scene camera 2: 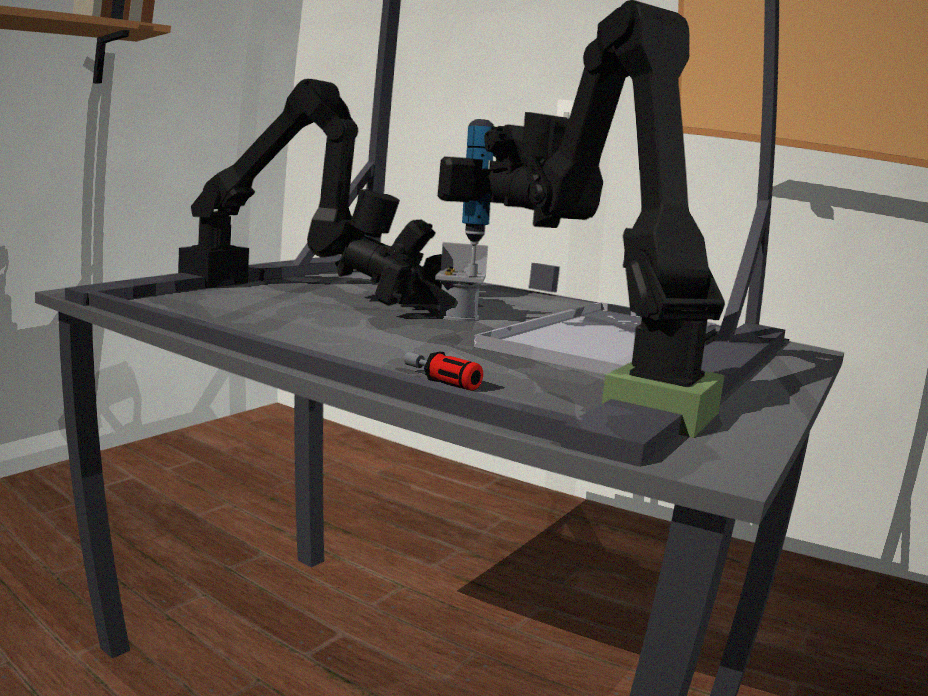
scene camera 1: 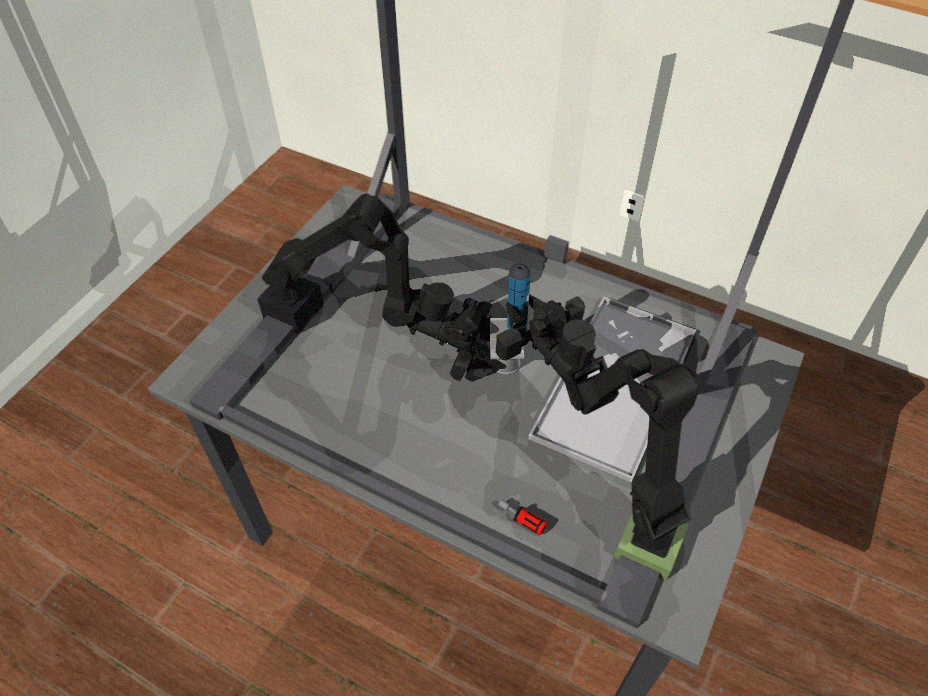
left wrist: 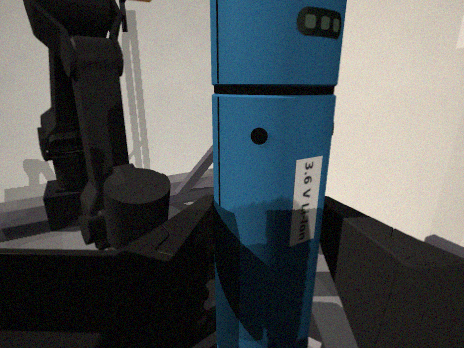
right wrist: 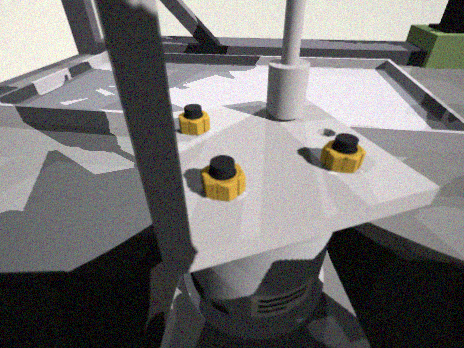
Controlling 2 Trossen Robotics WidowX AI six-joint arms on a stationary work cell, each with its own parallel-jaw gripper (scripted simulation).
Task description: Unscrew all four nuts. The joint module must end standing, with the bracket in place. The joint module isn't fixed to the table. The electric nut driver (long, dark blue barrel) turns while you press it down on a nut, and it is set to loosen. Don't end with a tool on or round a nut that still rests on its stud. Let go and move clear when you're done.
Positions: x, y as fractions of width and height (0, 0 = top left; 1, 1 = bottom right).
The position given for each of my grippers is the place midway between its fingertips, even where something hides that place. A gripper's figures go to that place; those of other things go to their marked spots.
My right gripper (right wrist: 0.55, 0.63) is 0.12 m from the lens. A shallow white tray (right wrist: 0.81, 0.28) is 0.33 m from the lens. A joint module (right wrist: 0.59, 0.84) is 0.10 m from the lens. A white L-shaped bracket (right wrist: 0.63, 0.56): 0.07 m from the lens. The marked spots on the joint module and the shallow white tray are 0.27 m apart.
